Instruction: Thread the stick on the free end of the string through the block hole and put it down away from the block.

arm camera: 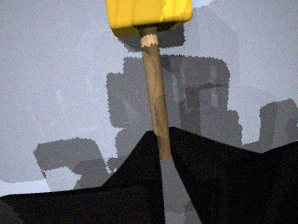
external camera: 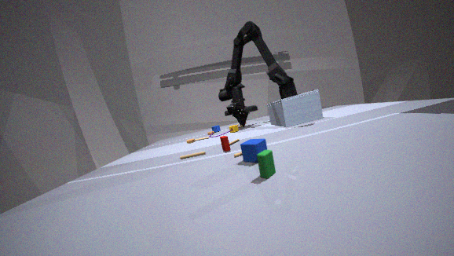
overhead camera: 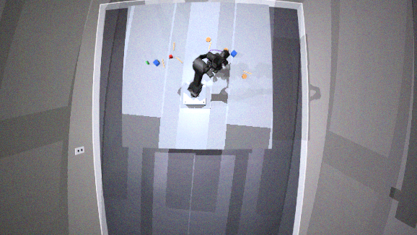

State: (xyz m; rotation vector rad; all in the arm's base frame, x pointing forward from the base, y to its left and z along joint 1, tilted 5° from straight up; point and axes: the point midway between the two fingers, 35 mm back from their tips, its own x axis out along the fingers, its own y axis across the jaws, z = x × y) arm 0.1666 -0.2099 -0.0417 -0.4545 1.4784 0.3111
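The yellow wooden block lies 60 mm ahead of my gripper tip, 30 mm to the left of it and 10 mm above it. Also, from my gripper tip: thin wooden stick 40 mm ahead, 20 mm to the left, 10 mm above; then round orange button 160 mm ahead, 110 mm to the right; then red block 190 mm ahead, 350 mm to the left, 10 mm above.
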